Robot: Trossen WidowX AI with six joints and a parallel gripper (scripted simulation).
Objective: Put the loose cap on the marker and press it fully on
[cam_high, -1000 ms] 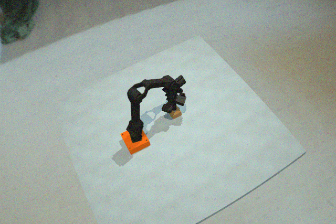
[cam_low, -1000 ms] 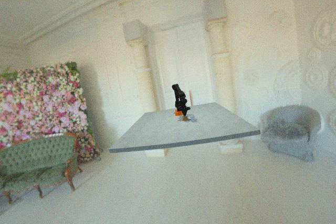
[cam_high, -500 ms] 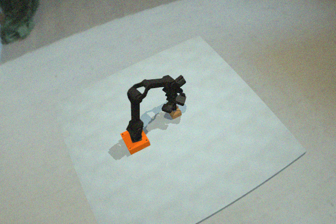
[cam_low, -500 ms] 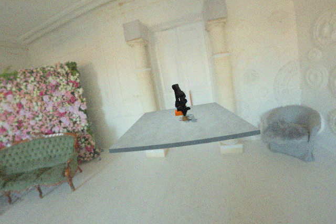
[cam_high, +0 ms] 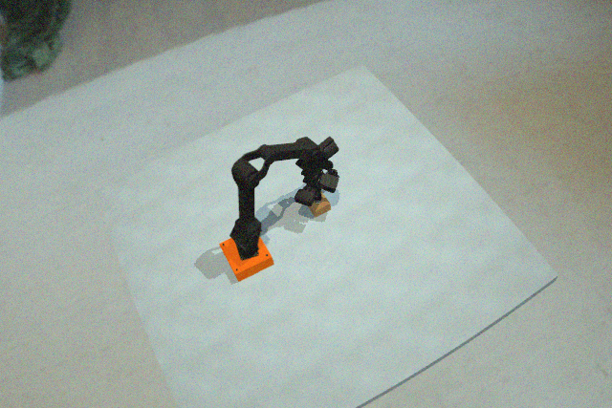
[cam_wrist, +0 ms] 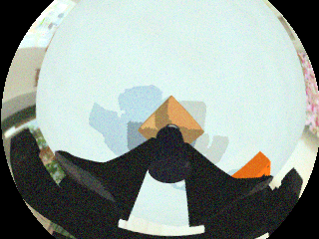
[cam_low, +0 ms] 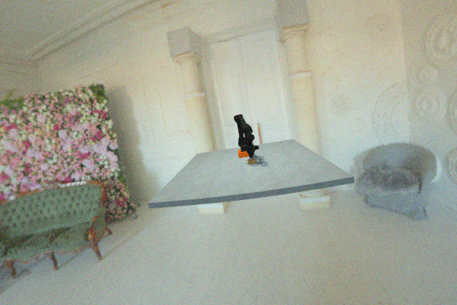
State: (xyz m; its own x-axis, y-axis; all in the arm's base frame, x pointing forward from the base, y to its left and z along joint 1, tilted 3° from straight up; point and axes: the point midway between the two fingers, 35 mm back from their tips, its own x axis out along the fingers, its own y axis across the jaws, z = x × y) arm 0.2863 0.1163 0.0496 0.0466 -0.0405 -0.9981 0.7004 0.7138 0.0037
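Now: the marker cap 10 mm above my gripper tip.
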